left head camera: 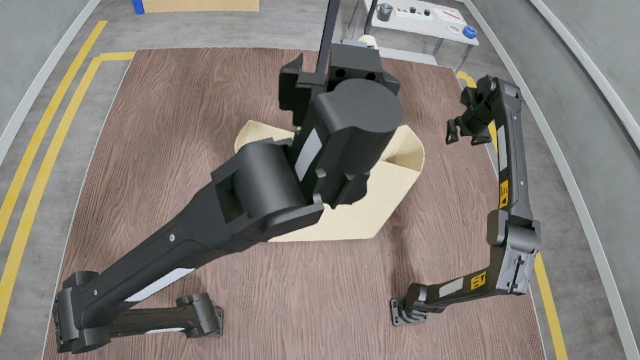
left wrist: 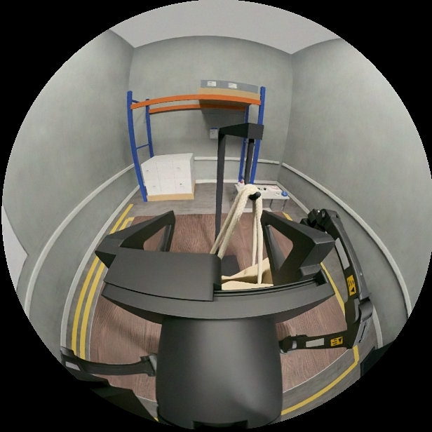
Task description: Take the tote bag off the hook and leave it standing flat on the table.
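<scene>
The cream tote bag (left head camera: 360, 215) (left wrist: 245, 281) is upright and open at the top, partly hidden by my left arm. Its rope handles (left wrist: 232, 225) run up and loop over the black hook (left wrist: 255, 195) of the dark stand (left head camera: 327, 35) (left wrist: 220, 185). Whether the bag's bottom touches the table (left head camera: 175, 100) is unclear. My left gripper (left head camera: 345, 65) (left wrist: 217, 214) is open above the bag, pointing toward the stand. The handles show between its fingers in the left wrist view, but it grips nothing. My right gripper (left head camera: 466, 140) is open and empty, to the right of the bag.
A white side table (left head camera: 420, 25) (left wrist: 275, 195) with small items stands beyond the table's far edge. In the left wrist view, a blue and orange rack (left wrist: 131, 130) and white boxes (left wrist: 167, 175) stand farther back. The stand's upright and overhanging arm rise near my left gripper.
</scene>
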